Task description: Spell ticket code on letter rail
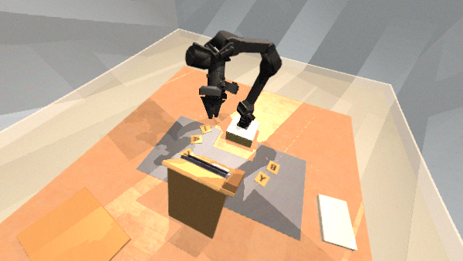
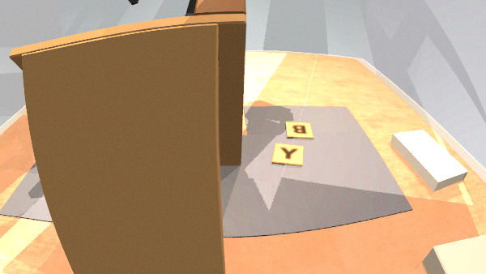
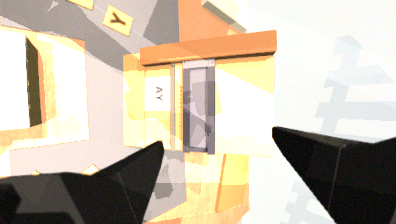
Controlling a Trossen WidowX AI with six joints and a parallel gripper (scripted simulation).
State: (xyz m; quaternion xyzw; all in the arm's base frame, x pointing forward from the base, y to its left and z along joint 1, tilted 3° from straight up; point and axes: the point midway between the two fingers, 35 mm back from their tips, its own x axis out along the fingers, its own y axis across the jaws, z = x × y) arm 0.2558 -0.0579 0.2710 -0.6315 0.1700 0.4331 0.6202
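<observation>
My gripper tip is 70 mm past the letter tile, 150 mm to the left of it and 320 mm above it. Round my gripper tip: grey mat 60 mm behind, 70 mm to the left, 320 mm below; white ticket 50 mm ahead, 70 mm to the left, 240 mm below; flat orange panel 490 mm ahead, 250 mm to the right, 320 mm below.
</observation>
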